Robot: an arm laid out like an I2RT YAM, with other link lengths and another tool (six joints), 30 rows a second.
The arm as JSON. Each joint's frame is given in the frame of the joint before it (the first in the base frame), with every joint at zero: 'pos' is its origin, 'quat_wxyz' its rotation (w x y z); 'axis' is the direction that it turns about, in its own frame. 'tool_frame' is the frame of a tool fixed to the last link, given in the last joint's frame.
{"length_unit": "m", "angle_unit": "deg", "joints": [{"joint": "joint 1", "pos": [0.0, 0.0, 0.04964], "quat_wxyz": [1.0, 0.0, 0.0, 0.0], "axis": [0.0, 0.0, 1.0]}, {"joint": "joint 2", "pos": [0.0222, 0.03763, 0.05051], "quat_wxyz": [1.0, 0.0, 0.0, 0.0], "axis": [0.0, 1.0, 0.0]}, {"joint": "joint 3", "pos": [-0.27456, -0.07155, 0.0], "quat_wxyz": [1.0, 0.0, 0.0, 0.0], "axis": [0.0, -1.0, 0.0]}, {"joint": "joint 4", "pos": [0.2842, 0.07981, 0.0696], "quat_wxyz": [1.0, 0.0, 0.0, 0.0], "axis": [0.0, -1.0, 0.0]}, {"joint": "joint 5", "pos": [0.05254, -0.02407, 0.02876], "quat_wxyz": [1.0, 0.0, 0.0, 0.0], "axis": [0.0, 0.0, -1.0]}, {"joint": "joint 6", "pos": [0.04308, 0.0, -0.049], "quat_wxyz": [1.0, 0.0, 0.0, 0.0], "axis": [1.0, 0.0, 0.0]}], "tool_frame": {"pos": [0.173, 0.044, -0.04], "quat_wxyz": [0.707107, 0.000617, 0.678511, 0.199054]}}
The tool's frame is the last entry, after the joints.
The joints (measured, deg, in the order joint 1, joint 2, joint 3, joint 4, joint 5, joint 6), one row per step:
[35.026, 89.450, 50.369, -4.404, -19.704, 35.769]
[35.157, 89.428, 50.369, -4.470, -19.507, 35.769]
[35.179, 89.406, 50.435, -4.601, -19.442, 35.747]
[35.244, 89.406, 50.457, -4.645, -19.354, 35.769]
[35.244, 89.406, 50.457, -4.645, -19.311, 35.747]
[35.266, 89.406, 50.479, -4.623, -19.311, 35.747]
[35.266, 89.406, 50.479, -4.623, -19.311, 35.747]
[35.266, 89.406, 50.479, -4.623, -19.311, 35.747]
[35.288, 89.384, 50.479, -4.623, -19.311, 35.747]
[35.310, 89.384, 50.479, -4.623, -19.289, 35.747]
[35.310, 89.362, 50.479, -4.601, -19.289, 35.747]
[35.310, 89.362, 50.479, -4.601, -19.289, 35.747]
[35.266, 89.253, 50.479, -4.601, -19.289, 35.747]
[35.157, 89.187, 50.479, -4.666, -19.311, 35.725]
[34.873, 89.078, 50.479, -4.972, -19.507, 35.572]
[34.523, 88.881, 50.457, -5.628, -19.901, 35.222]
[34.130, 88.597, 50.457, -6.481, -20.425, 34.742]
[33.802, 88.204, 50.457, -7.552, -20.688, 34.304]
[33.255, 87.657, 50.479, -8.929, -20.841, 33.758]
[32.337, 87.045, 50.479, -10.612, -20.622, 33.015]
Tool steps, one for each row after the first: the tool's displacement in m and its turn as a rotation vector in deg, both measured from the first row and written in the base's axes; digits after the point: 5 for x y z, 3 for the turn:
[-0.00039, 0.00017, -0.00032, -0.136, -0.042, -0.012]
[-0.00038, 0.00013, -0.00015, -0.206, -0.047, -0.023]
[-0.00053, 0.00028, -0.00022, -0.260, -0.050, -0.036]
[-0.00041, 0.00020, -0.00030, -0.292, -0.081, -0.053]
[-0.00040, 0.00041, -0.00009, -0.267, -0.117, -0.031]
[-0.00040, 0.00041, -0.00009, -0.267, -0.117, -0.031]
[-0.00040, 0.00041, -0.00009, -0.267, -0.117, -0.031]
[-0.00053, 0.00052, 0.00007, -0.254, -0.135, -0.009]
[-0.00061, 0.00059, 0.00004, -0.266, -0.144, -0.003]
[-0.00054, 0.00064, 0.00026, -0.241, -0.180, -0.003]
[-0.00054, 0.00064, 0.00026, -0.241, -0.180, -0.003]
[-0.00020, 0.00046, 0.00105, -0.178, -0.269, -0.047]
[0.00029, -0.00012, 0.00137, -0.173, -0.275, -0.126]
[0.00069, -0.00174, 0.00152, -0.233, -0.138, -0.168]
[-0.00019, -0.00409, 0.00139, -0.411, 0.179, -0.005]
[-0.00168, -0.00674, 0.00166, -0.603, 0.536, 0.293]
[-0.00333, -0.00986, 0.00181, -0.982, 0.913, 0.441]
[-0.00404, -0.01468, 0.00220, -1.525, 1.291, 0.365]
[-0.00248, -0.02260, 0.00142, -2.490, 1.636, -0.204]

